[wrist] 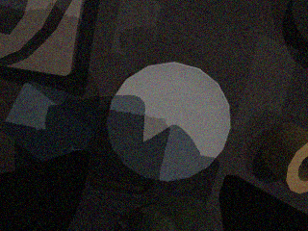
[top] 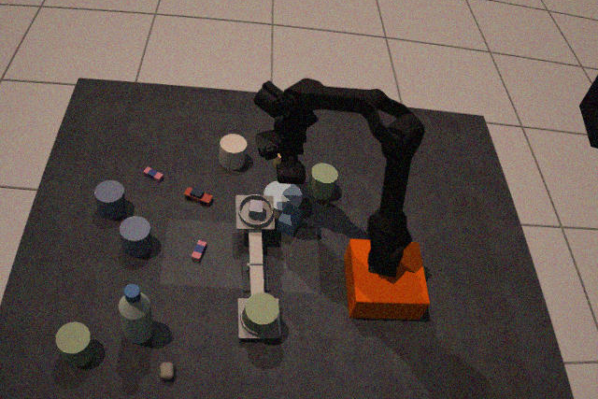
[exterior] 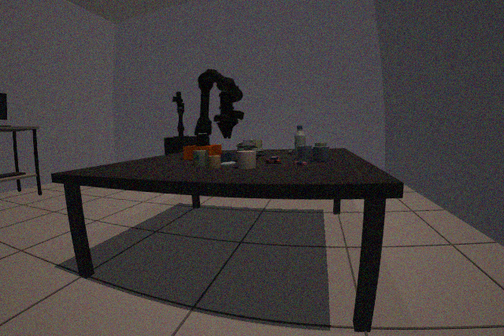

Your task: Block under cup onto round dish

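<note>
Right now my gripper tip is 11 cm to the right of the grey-blue block, 4 cm short of it and 3 cm above it. From my gripper tip the other things lie so: cream cylinder: 14 cm ahead, 12 cm to the right, 8 cm below; then balance: 23 cm to the left, 9 cm below, 2 cm ahead; then pale round dish: 11 cm below, 2 cm to the right, 1 cm behind.
</note>
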